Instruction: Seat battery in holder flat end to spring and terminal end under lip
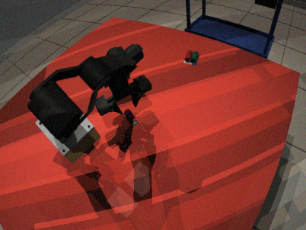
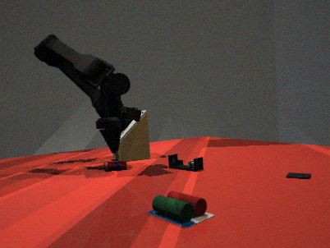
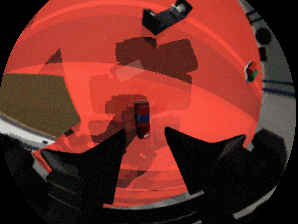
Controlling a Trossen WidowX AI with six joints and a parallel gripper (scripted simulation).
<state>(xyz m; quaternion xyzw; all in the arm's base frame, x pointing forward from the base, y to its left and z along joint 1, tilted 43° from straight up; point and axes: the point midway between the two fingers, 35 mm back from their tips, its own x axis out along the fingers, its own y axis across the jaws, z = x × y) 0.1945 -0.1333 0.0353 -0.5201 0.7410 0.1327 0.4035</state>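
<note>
Right now the battery is 40 mm below my gripper tip. Also, from my gripper tip: battery door 390 mm ahead, 280 mm to the left, 50 mm below.
</note>
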